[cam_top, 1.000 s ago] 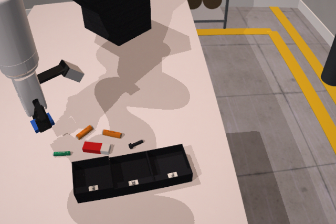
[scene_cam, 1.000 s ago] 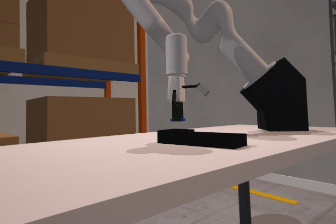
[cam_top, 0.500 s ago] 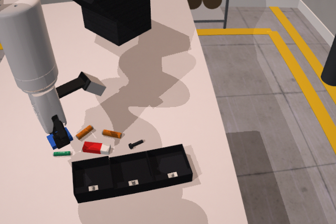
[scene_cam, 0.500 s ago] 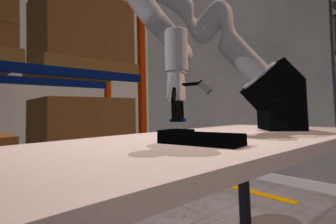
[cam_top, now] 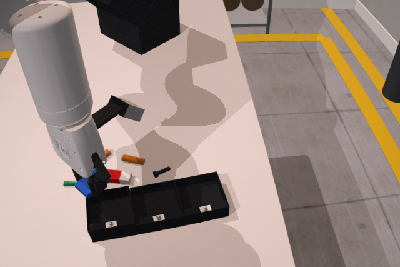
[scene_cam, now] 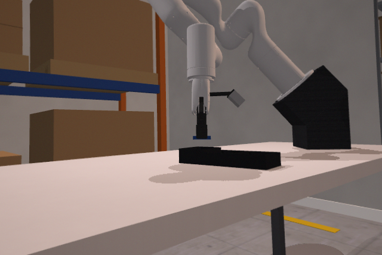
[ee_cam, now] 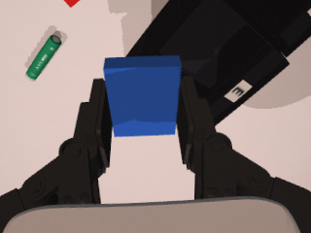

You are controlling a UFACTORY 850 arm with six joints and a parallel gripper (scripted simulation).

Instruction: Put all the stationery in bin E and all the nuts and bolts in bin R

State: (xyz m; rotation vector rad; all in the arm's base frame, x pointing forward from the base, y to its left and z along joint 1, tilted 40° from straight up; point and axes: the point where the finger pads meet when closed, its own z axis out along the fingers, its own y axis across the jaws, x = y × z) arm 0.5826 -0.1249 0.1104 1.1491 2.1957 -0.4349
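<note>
Now: hand 50 mm past the eraser, 50 mm to the right of it and 80 mm above it. From my hand the other things lie so: blue block: 20 mm below; then green battery: 60 mm behind, 40 mm to the right, 80 mm below; then black three-compartment tray: 60 mm ahead, 100 mm to the left, 60 mm below.
</note>
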